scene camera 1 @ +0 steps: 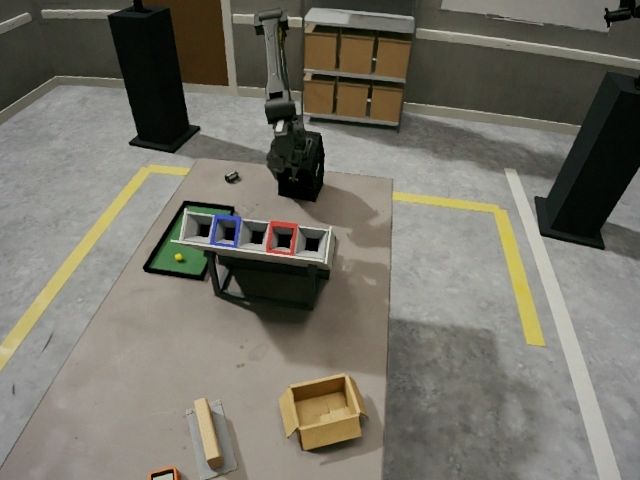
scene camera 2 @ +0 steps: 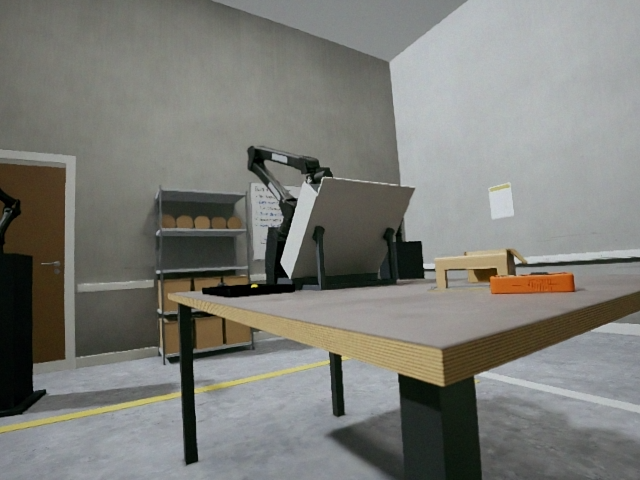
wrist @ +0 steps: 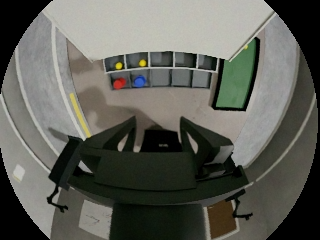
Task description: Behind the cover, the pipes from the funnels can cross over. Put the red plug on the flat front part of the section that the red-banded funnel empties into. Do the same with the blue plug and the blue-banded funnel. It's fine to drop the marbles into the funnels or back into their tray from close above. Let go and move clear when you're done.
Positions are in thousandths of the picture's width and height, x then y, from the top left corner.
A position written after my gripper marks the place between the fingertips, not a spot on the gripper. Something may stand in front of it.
In view: my gripper (wrist: 495, 502), a green marble tray (scene camera 1: 255, 532) and a white cover (wrist: 314, 152).
The green marble tray is seen too in scene camera 2 (scene camera 2: 365, 607) and in the wrist view (wrist: 736, 365).
